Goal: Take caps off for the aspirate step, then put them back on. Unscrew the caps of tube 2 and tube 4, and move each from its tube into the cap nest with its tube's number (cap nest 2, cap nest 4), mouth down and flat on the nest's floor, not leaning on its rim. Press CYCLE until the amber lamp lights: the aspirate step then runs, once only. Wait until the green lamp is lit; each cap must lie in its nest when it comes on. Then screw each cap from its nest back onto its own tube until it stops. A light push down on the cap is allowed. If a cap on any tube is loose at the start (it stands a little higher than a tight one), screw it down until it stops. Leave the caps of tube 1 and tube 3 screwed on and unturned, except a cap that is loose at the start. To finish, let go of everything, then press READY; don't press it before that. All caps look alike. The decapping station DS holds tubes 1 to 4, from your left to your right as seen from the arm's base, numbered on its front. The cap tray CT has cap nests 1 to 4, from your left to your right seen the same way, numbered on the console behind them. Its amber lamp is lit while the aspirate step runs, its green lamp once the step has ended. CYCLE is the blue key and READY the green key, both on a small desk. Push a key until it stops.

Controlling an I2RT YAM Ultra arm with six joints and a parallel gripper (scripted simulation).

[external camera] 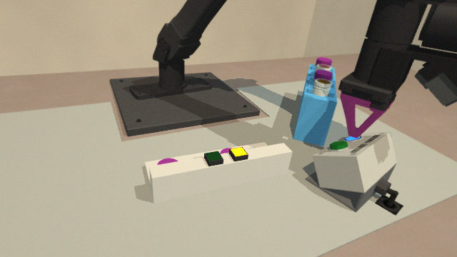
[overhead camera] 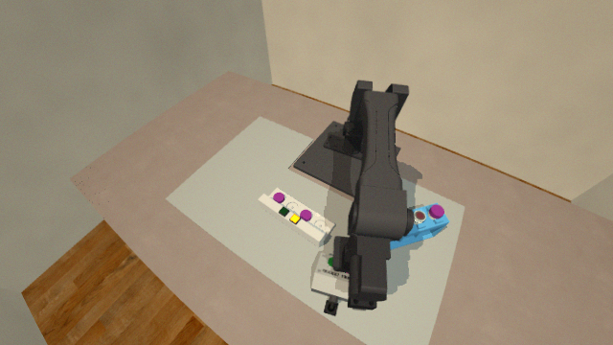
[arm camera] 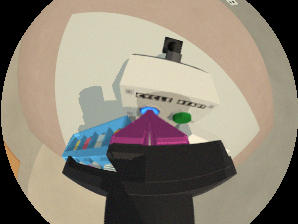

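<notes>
Now: the blue cycle key 1 cm below my hand. Round my hand: green ready key (1 cm ahead, 4 cm to the right, 1 cm below).
</notes>
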